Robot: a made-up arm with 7 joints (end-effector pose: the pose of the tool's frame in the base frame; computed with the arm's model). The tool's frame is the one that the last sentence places.
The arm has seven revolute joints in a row. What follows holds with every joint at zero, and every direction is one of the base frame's. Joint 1 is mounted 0.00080 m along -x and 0.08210 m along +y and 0.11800 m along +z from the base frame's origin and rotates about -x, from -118.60 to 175.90 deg. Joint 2 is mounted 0.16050 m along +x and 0.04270 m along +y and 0.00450 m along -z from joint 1 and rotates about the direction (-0.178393, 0.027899, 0.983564), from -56.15 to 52.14 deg. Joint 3 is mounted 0.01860 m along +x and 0.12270 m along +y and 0.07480 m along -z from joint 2 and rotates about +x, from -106.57 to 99.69 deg. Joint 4 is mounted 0.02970 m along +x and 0.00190 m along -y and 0.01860 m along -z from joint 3 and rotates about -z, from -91.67 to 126.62 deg. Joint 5 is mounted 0.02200 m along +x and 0.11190 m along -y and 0.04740 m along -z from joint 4 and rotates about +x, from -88.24 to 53.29 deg. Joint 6 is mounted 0.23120 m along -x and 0.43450 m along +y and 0.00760 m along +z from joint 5 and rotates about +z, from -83.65 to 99.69 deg. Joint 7 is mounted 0.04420 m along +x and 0.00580 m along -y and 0.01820 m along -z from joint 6 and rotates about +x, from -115.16 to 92.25 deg. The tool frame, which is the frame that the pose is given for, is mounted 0.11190 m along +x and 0.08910 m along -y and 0.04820 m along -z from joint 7; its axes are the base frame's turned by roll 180.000, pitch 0.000 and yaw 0.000 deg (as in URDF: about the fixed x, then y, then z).
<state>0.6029 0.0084 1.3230 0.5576 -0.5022 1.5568 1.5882</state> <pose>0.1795 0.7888 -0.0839 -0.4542 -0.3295 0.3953 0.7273</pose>
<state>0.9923 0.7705 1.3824 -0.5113 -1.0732 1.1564 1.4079</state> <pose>-0.4432 0.0846 -0.4207 -0.4604 -0.5071 0.7125 0.1527</pose>
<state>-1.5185 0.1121 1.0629 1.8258 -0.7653 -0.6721 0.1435</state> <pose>0.2252 0.2339 0.6107 -0.4183 0.1071 0.8746 0.2205</pose>
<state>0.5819 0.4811 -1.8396 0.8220 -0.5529 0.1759 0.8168</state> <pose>0.4357 -0.1155 0.1022 0.4775 0.1001 0.4033 0.7742</pose>
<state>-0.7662 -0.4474 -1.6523 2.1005 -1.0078 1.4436 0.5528</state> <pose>0.1485 -0.1815 -0.3083 0.7047 -0.6328 -0.3154 0.0578</pose>
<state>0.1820 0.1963 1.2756 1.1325 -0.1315 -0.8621 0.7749</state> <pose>0.2241 0.5231 0.0640 -0.4544 0.7974 0.1716 0.3582</pose>
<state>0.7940 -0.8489 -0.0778 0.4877 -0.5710 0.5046 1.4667</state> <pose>0.5517 -0.0680 -0.4273 -0.8835 0.3650 -0.2428 0.1654</pose>
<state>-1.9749 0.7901 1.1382 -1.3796 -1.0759 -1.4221 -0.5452</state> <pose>-0.0299 0.4711 0.4625 -0.3402 0.2203 -0.1237 0.9058</pose>
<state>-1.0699 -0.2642 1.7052 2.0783 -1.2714 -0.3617 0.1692</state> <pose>0.2922 0.2167 0.6083 -0.3248 -0.1976 0.8655 0.3262</pose>
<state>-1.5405 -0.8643 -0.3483 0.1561 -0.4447 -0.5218 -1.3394</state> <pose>0.3539 0.3190 0.3801 0.7142 -0.0059 -0.6578 0.2391</pose>
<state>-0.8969 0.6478 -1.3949 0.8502 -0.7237 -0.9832 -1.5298</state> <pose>0.2154 0.3450 -0.0772 0.1784 -0.8026 -0.1547 0.5478</pose>
